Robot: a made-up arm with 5 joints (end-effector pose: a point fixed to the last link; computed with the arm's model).
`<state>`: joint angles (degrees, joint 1 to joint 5).
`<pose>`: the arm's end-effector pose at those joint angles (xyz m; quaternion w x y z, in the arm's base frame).
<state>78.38 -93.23 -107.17 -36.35 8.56</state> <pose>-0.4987 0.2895 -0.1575 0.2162 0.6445 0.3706 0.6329</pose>
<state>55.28 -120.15 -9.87 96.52 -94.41</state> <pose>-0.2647 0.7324 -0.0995 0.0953 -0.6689 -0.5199 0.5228</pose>
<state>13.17 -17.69 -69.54 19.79 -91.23</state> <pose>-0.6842 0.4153 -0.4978 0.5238 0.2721 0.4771 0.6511</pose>
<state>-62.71 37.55 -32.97 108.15 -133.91</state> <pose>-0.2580 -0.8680 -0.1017 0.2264 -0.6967 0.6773 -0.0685</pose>
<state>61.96 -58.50 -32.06 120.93 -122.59</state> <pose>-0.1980 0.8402 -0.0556 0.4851 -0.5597 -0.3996 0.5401</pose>
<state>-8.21 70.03 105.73 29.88 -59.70</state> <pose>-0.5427 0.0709 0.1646 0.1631 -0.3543 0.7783 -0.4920</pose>
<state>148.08 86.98 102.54 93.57 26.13</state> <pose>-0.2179 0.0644 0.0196 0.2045 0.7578 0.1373 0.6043</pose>
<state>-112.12 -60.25 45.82 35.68 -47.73</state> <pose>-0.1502 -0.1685 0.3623 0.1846 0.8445 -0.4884 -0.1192</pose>
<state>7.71 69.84 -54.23 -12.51 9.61</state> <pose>-0.4460 0.2640 -0.2913 0.6243 0.3923 -0.2319 -0.6345</pose>
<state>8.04 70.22 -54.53 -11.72 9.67</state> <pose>-0.4454 0.2660 -0.2923 0.6238 0.3939 -0.2359 -0.6325</pose>
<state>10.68 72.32 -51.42 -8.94 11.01</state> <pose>-0.4548 0.2807 -0.2807 0.6270 0.3711 -0.2335 -0.6439</pose>
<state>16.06 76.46 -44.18 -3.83 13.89</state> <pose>-0.4774 0.3093 -0.2475 0.6376 0.3208 -0.2158 -0.6663</pose>
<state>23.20 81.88 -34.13 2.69 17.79</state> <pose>-0.5082 0.3420 -0.1873 0.6588 0.2580 -0.1749 -0.6847</pose>
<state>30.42 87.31 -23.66 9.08 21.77</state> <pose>-0.5362 0.3636 -0.1093 0.6872 0.2051 -0.1173 -0.6870</pose>
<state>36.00 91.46 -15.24 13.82 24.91</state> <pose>-0.5530 0.3682 -0.0387 0.7127 0.1733 -0.0634 -0.6768</pose>
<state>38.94 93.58 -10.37 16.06 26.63</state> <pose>-0.5591 0.3645 0.0028 0.7274 0.1586 -0.0302 -0.6669</pose>
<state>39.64 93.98 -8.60 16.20 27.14</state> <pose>-0.5596 0.3618 0.0160 0.7319 0.1520 -0.0178 -0.6640</pose>
